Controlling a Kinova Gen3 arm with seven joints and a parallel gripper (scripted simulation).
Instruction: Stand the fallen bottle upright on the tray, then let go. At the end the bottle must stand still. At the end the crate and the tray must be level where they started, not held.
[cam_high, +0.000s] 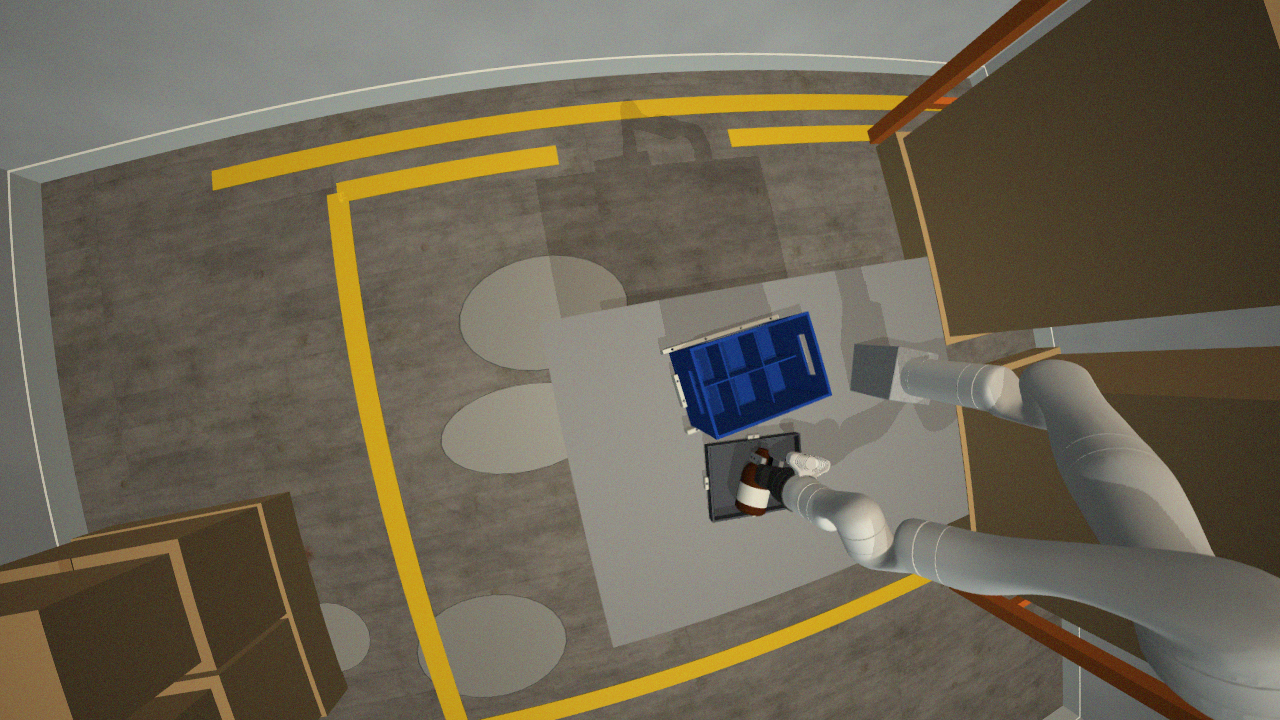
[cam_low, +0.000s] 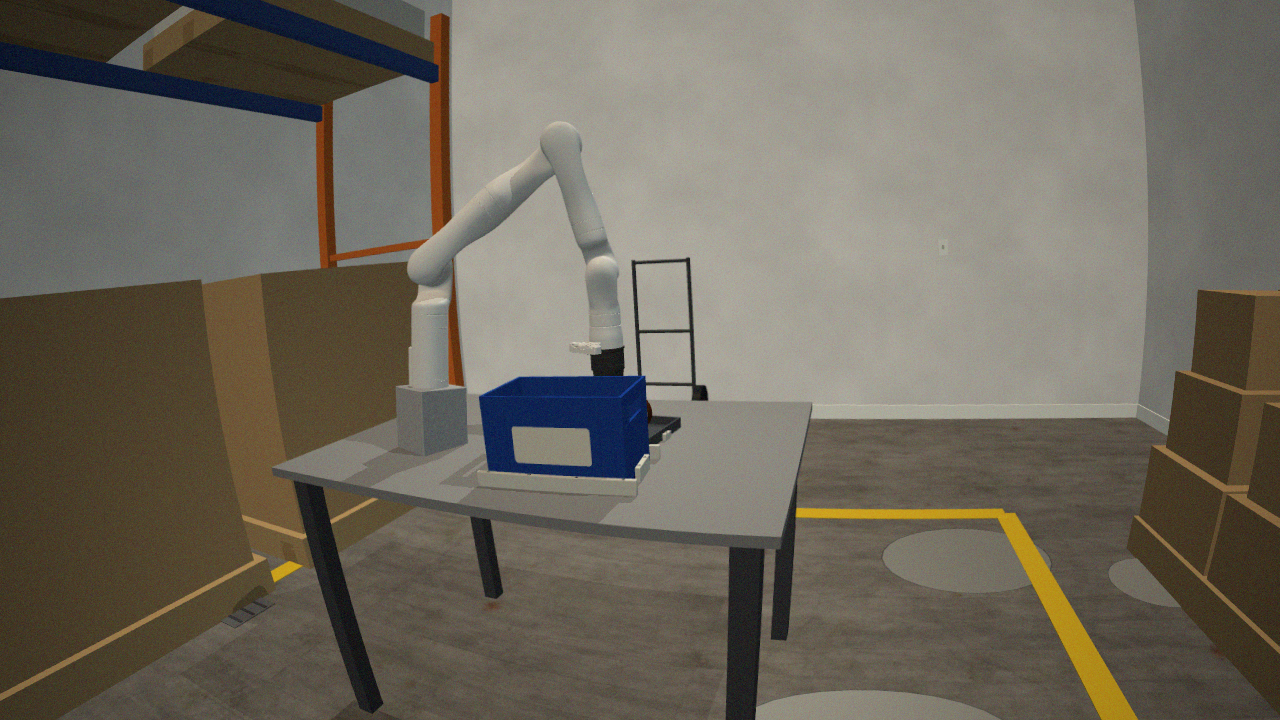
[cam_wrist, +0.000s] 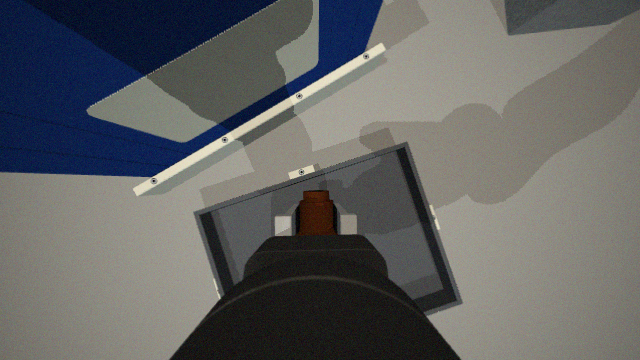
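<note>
Right now my hand is 50 mm to the right of the brown bottle, 20 mm short of it and 10 mm above it. Round my hand: dark grey tray (50 mm to the left, 40 mm below); blue crate (210 mm to the right, 40 mm ahead, 40 mm above).
</note>
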